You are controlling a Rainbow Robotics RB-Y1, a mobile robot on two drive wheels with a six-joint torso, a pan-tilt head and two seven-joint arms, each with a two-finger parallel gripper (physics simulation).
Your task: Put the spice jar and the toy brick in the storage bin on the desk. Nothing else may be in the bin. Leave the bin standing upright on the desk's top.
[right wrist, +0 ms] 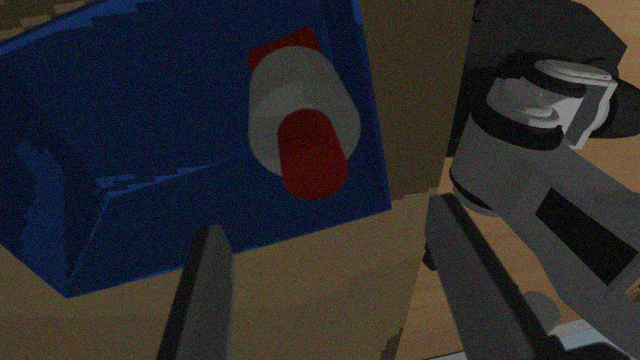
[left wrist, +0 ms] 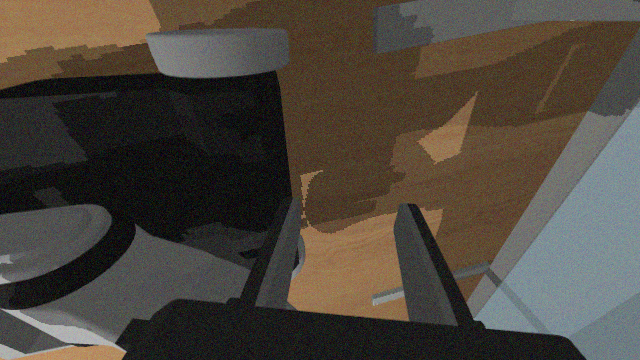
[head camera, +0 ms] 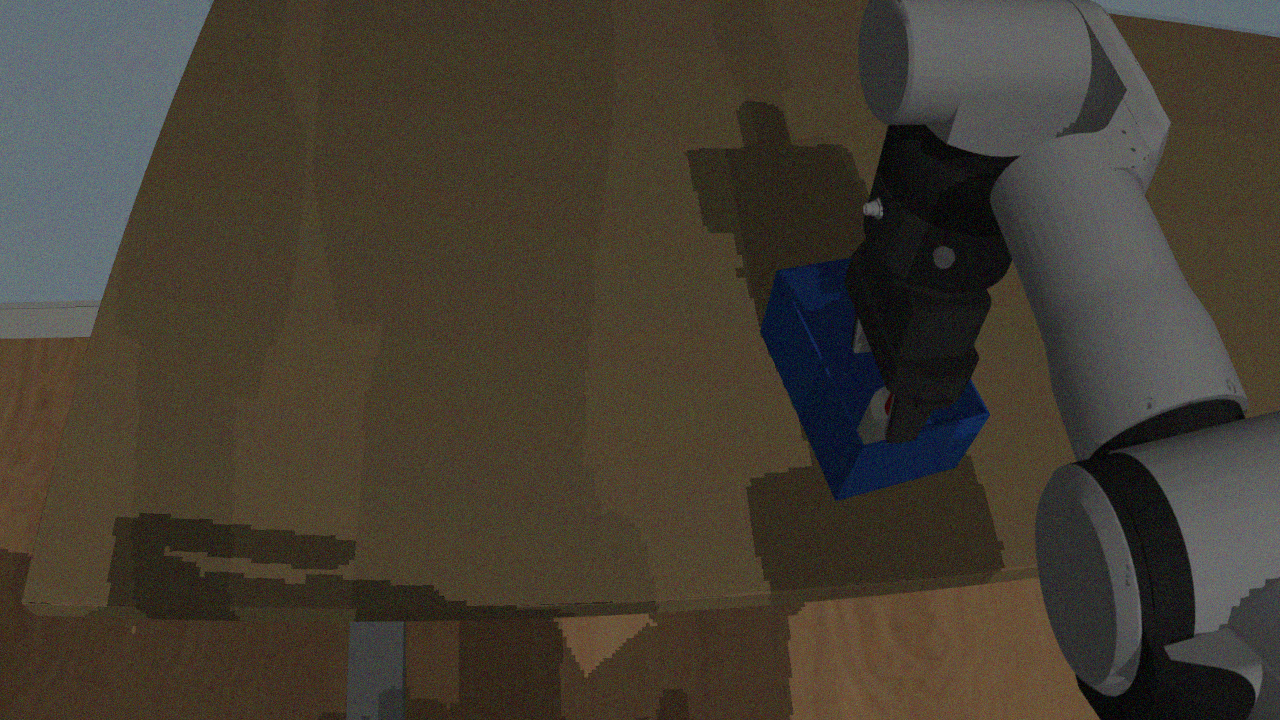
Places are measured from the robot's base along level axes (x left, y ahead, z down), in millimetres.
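Where they show: left gripper, between the fingertips: [left wrist: 347,213]; right gripper, between the fingertips: [right wrist: 327,229] [head camera: 882,391].
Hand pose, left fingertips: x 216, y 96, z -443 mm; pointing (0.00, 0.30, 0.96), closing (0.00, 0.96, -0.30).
After its pixels a point has its place.
The blue storage bin [head camera: 904,470] {x -214, y 402, z -742 mm} [right wrist: 150,235] {x -128, y 496, z -770 mm} stands upright on the desk. The spice jar, with a pale grey body [head camera: 872,422] {x -178, y 414, z -783 mm} [right wrist: 295,90] {x -214, y 428, z -788 mm} and a red cap [right wrist: 312,155] {x -204, y 425, z -813 mm}, is inside the bin near one end, cap towards the right wrist camera; I cannot tell whether it rests flat. The red toy brick [right wrist: 282,46] {x -216, y 429, z -742 mm} is in the bin beyond the jar, partly hidden by it. My right gripper [head camera: 882,392] {x -176, y 418, z -816 mm} [right wrist: 327,229] {x -176, y 418, z -816 mm} is open at the bin, its fingers spread and apart from the jar. My left gripper [left wrist: 347,213] {x 216, y 96, z -443 mm} is open and empty, away from the desk top.
The brown desk top [head camera: 483,358] {x 104, y 487, z -721 mm} carries the bin near its front edge. My right arm [head camera: 1118,295] {x -181, y 276, z -1086 mm} reaches over the bin's right side and hides part of it. Wooden floor [left wrist: 345,280] {x -704, y 288, z -1 mm} and my dark base [left wrist: 175,150] {x 133, y -101, z -169 mm} show in the left wrist view.
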